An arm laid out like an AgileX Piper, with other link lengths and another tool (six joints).
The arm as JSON. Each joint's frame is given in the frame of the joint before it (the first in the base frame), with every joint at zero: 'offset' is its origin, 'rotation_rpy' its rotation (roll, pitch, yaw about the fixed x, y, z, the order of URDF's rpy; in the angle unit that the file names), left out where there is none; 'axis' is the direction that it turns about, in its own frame. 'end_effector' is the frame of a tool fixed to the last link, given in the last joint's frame.
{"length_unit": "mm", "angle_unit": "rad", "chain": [
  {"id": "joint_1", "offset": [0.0, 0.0, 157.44], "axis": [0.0, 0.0, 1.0]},
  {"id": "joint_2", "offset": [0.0, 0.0, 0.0], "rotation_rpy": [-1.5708, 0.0, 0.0], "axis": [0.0, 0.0, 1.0]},
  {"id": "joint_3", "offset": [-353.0, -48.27, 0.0], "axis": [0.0, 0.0, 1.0]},
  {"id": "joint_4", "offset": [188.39, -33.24, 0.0], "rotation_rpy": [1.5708, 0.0, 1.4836], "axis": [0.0, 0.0, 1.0]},
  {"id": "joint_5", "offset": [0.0, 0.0, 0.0], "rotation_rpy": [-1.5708, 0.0, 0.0], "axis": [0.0, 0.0, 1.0]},
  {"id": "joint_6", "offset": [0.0, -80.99, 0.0], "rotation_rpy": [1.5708, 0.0, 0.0], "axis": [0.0, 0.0, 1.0]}
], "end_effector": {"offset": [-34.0, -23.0, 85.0], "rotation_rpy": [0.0, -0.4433, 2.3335]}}
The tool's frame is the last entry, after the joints.
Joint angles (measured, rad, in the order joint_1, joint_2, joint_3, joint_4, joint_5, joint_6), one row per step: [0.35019 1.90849 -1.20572 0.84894 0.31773 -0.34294]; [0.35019 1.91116 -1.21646 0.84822 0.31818 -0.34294]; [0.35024 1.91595 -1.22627 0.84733 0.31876 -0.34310]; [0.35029 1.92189 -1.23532 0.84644 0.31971 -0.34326]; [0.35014 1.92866 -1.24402 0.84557 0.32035 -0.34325]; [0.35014 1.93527 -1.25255 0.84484 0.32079 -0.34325]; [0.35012 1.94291 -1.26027 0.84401 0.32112 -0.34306]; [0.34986 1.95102 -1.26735 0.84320 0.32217 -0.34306]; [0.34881 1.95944 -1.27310 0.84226 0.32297 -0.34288]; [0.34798 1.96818 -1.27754 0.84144 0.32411 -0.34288]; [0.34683 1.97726 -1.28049 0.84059 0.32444 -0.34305]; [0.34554 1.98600 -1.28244 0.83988 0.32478 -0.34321]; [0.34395 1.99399 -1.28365 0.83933 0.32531 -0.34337]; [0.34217 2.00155 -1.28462 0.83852 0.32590 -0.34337]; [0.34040 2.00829 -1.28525 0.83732 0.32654 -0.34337]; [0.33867 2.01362 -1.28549 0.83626 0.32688 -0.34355]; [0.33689 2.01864 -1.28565 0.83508 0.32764 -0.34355]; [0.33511 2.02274 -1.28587 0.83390 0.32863 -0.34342]
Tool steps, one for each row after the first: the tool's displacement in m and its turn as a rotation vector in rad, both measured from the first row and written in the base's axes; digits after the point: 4 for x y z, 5 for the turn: [0.0023 0.0009 0.0019 0.00229 -0.00744 0.00069]; [0.0046 0.0018 0.0026 0.00335 -0.01203 0.00172]; [0.0069 0.0028 0.0024 0.00380 -0.01454 0.00297]; [0.0092 0.0036 0.0018 0.00391 -0.01611 0.00371]; [0.0115 0.0045 0.0012 0.00407 -0.01778 0.00439]; [0.0137 0.0053 -0.0001 0.00362 -0.01775 0.00491]; [0.0158 0.0061 -0.0019 0.00282 -0.01620 0.00576]; [0.0178 0.0064 -0.0043 0.00142 -0.01326 0.00561]; [0.0195 0.0067 -0.0072 -0.00048 -0.00856 0.00595]; [0.0211 0.0067 -0.0107 -0.00324 -0.00285 0.00563]; [0.0224 0.0066 -0.0144 -0.00610 0.00354 0.00508]; [0.0236 0.0063 -0.0179 -0.00878 0.01012 0.00426]; [0.0246 0.0058 -0.0213 -0.01149 0.01657 0.00333]; [0.0255 0.0053 -0.0244 -0.01431 0.02251 0.00266]; [0.0263 0.0047 -0.0270 -0.01682 0.02722 0.00190]; [0.0269 0.0041 -0.0294 -0.01916 0.03210 0.00129]; [0.0274 0.0034 -0.0314 -0.02105 0.03629 0.00072]
